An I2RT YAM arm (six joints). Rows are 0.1 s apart.
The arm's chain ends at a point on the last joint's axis. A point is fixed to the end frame.
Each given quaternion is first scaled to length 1.
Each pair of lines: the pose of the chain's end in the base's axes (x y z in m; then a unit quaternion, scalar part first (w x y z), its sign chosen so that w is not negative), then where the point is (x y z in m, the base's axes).
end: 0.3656, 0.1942, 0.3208, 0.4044, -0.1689, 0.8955, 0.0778
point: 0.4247 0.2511 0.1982
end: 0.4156, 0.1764, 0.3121, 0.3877, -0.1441, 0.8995, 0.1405
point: 0.4672 0.2489 0.1944
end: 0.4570, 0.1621, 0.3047, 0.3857, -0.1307, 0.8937, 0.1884
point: 0.5055 0.2465 0.1938
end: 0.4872, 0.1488, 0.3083, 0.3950, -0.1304, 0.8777, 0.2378
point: 0.5339 0.2453 0.2070
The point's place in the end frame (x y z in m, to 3 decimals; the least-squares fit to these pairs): 0.042 0.031 0.138
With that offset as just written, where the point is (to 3 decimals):
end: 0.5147, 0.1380, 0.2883, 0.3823, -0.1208, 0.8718, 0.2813
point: 0.556 0.244 0.194
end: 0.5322, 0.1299, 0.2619, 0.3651, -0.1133, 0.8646, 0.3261
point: 0.566 0.245 0.175
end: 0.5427, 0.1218, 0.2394, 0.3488, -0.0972, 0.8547, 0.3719
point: 0.571 0.245 0.163
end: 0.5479, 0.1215, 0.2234, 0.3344, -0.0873, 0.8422, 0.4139
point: 0.571 0.251 0.157
